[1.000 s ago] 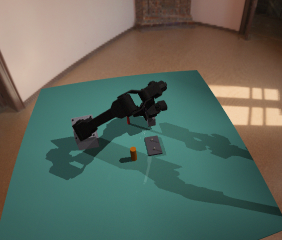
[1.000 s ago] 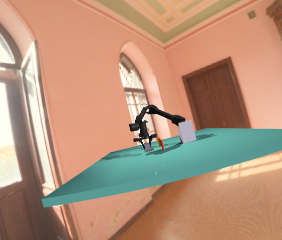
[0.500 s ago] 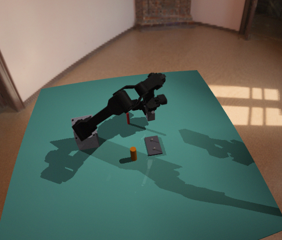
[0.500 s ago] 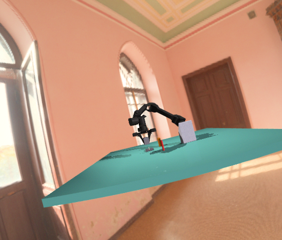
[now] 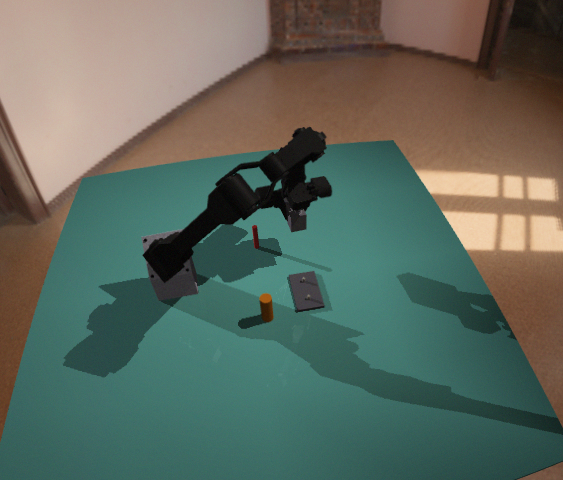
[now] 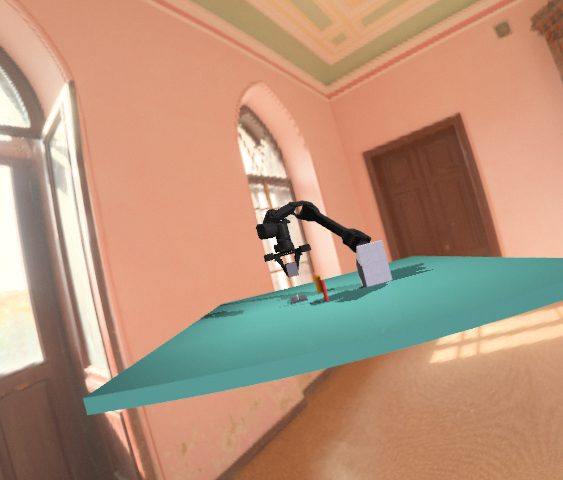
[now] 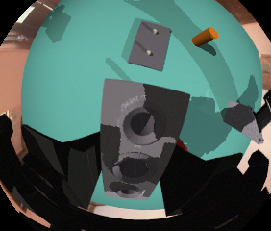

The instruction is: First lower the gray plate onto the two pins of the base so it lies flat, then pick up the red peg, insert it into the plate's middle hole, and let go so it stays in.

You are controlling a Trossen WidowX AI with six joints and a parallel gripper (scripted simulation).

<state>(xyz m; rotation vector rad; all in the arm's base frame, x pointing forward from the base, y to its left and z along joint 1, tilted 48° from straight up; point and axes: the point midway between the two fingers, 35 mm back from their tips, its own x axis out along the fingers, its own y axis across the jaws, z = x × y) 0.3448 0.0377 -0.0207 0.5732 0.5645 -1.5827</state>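
My gripper tip is now 2 cm past the dark base, 15 cm to the left of it and 12 cm above it. From my gripper tip the other things lie so: red peg: 10 cm behind, 5 cm to the left, 9 cm below; gray plate: 3 cm above; orange cylinder: 13 cm behind, 20 cm to the right, 9 cm below.
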